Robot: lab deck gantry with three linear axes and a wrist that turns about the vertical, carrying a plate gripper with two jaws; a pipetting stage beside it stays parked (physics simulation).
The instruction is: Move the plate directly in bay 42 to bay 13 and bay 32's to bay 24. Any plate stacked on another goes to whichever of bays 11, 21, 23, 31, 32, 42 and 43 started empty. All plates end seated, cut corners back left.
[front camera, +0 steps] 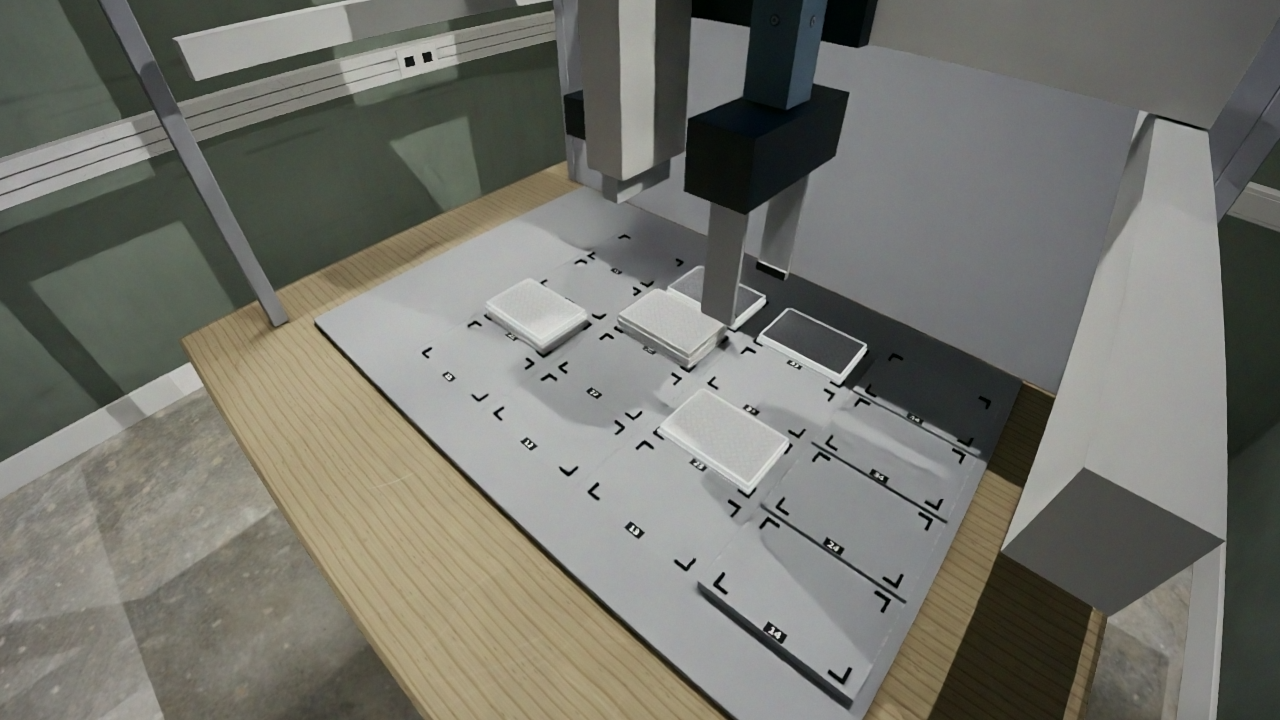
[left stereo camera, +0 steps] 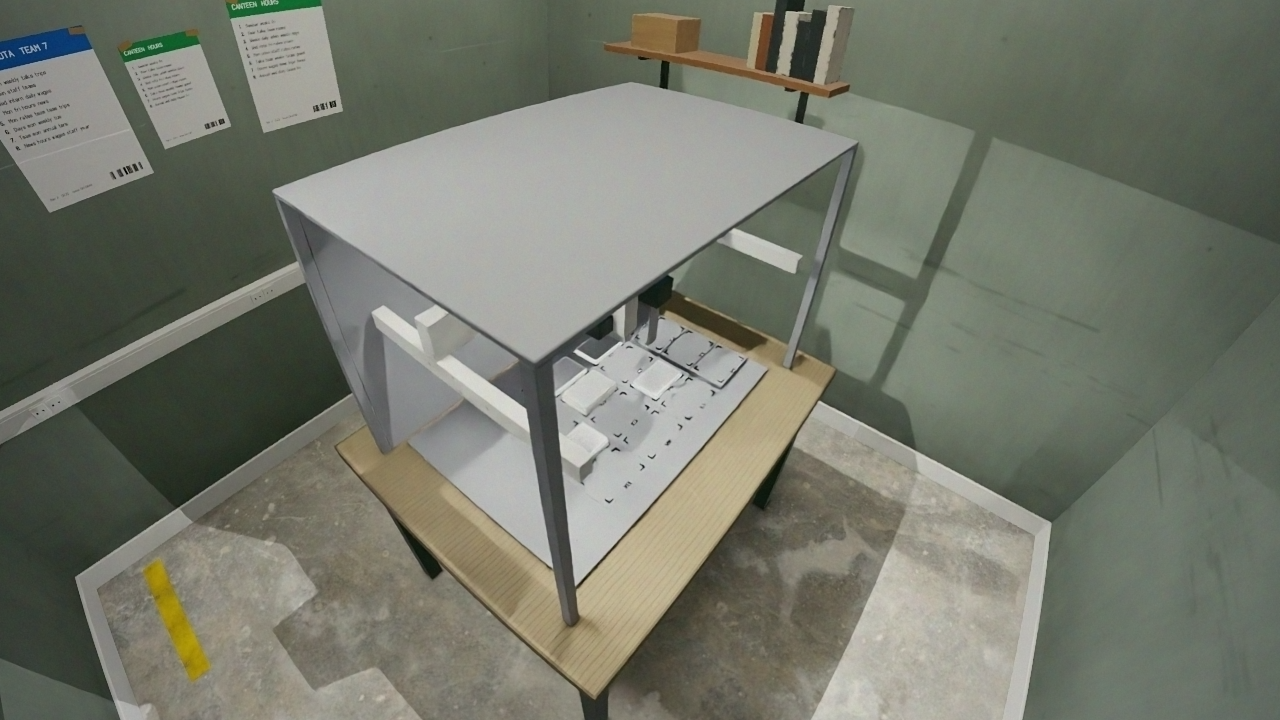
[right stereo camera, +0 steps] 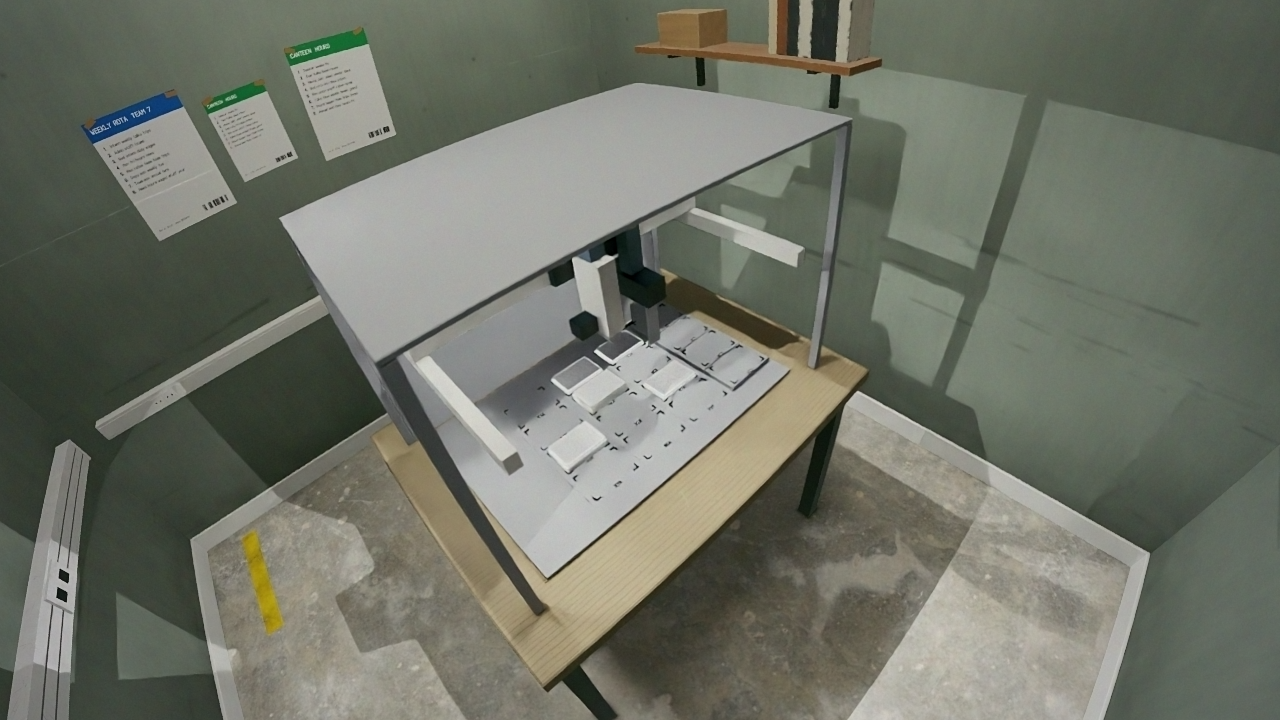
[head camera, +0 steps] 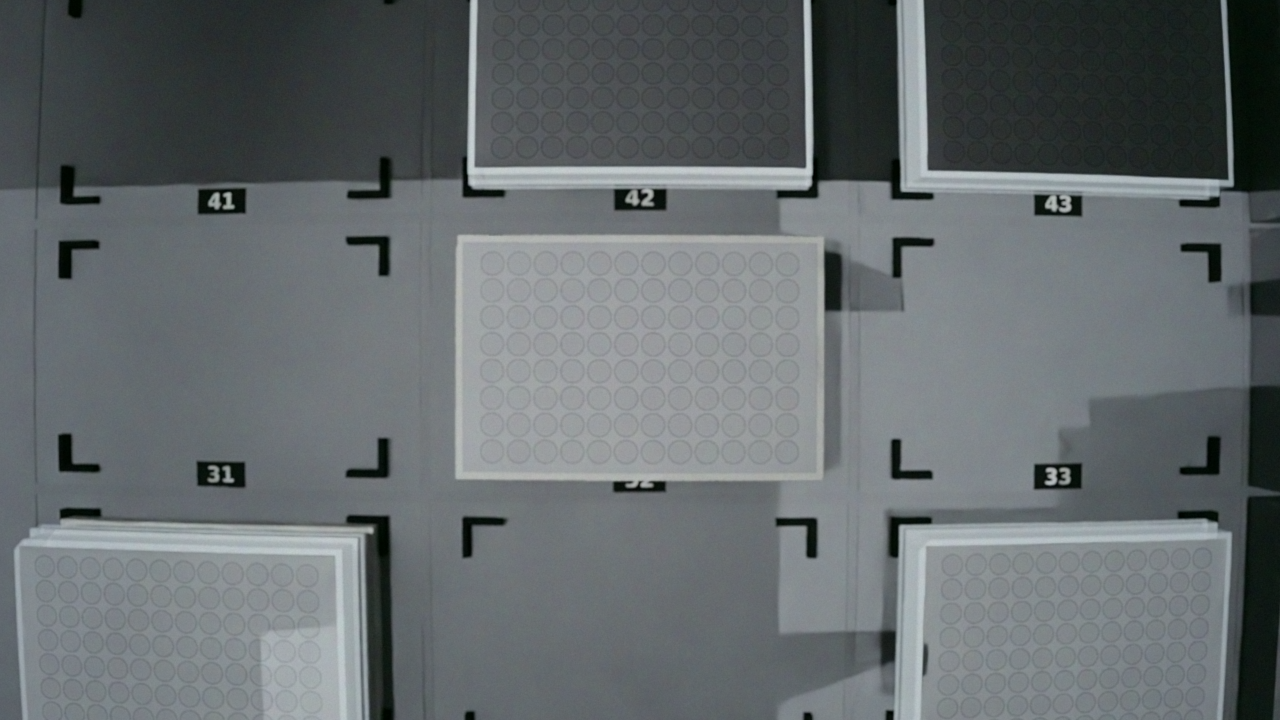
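Where they show: gripper, between the fingertips: (front camera: 746, 294) (left stereo camera: 634, 333) (right stereo camera: 640, 333); robot's base, origin of its link: (front camera: 425, 353) (left stereo camera: 609, 502) (right stereo camera: 596, 499).
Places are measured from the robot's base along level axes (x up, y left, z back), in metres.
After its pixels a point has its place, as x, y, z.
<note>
My gripper (front camera: 748, 294) {0.158, 0.212, -0.358} is open and empty, high above the bay 32 plates, jaws pointing down. Its black body also shows in the right stereo view. In bay 32, white plates (front camera: 671, 324) {0.027, 0.247, -0.236} (head camera: 640, 358) {0.027, 0.257, -0.228} (right stereo camera: 598, 390) {0.028, 0.249, -0.219} look stacked, two layers thick. Bay 21's plates (front camera: 537, 311) {0.027, 0.144, -0.077} (head camera: 179, 626) {0.027, 0.162, -0.066} (right stereo camera: 577, 445) {0.027, 0.140, -0.060} also look stacked. Single-looking plates sit in bay 42 (head camera: 640, 80) {0.014, 0.357, -0.228} (right stereo camera: 575, 376) {0.014, 0.355, -0.217}, bay 43 (front camera: 812, 342) {0.014, 0.358, -0.394} (head camera: 1078, 80) {0.014, 0.361, -0.391} and bay 23 (front camera: 725, 437) {0.014, 0.145, -0.398} (head camera: 1078, 626) {0.014, 0.157, -0.392} (right stereo camera: 668, 379) {0.014, 0.146, -0.384}. Bays 13 and 24 show no plate in the front view. Cut corners are too small to tell.
The white pipetting stage (front camera: 635, 89) (right stereo camera: 597, 295) hangs beside the gripper. Low dividers separate the right-hand bays. A pale rail (front camera: 1127, 358) {0.400, -0.036, -0.610} runs along the right side, and a grey post (front camera: 192, 161) {0.257, -0.116, 0.247} stands at the left. A back panel (front camera: 939, 205) {0.183, 0.519, -0.456} closes the rear.
</note>
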